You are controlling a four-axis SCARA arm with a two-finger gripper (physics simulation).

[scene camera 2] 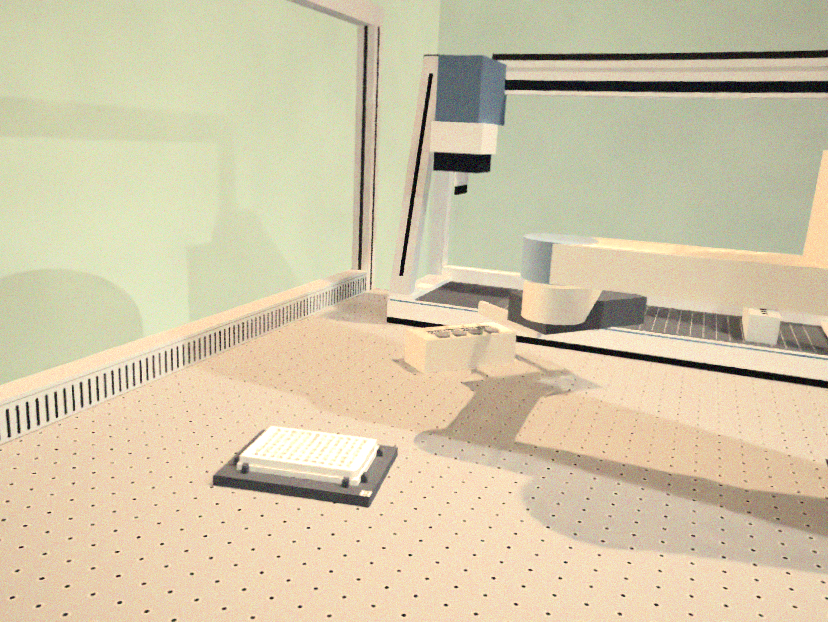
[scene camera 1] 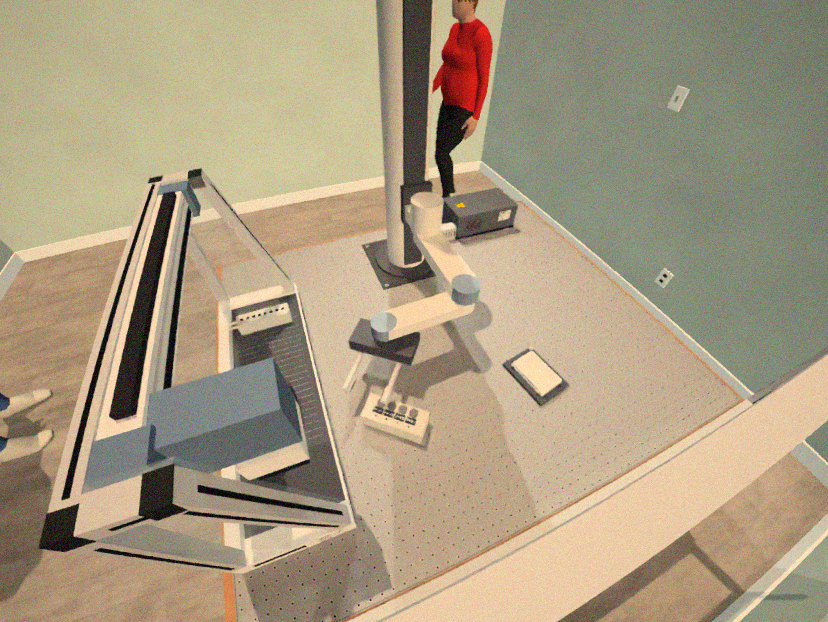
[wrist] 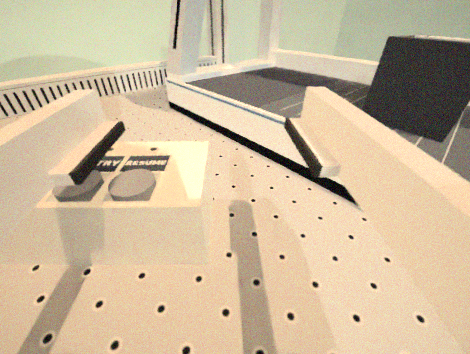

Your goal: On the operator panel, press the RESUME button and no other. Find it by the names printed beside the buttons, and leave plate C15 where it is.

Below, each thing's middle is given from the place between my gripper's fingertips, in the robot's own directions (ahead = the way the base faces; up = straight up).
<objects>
The resume button (wrist: 137,185) is 40 mm to the left of my hand, 40 mm below it and 10 mm ahead of it. From my hand the other things lie so: white plate (scene camera 2: 298,453): 510 mm to the left, 80 mm ahead, 70 mm below; then retry button (wrist: 85,192): 60 mm to the left, 40 mm below, 30 mm ahead; then operator panel (scene camera 2: 424,351): 60 mm to the left, 60 mm below, 60 mm ahead.
</objects>
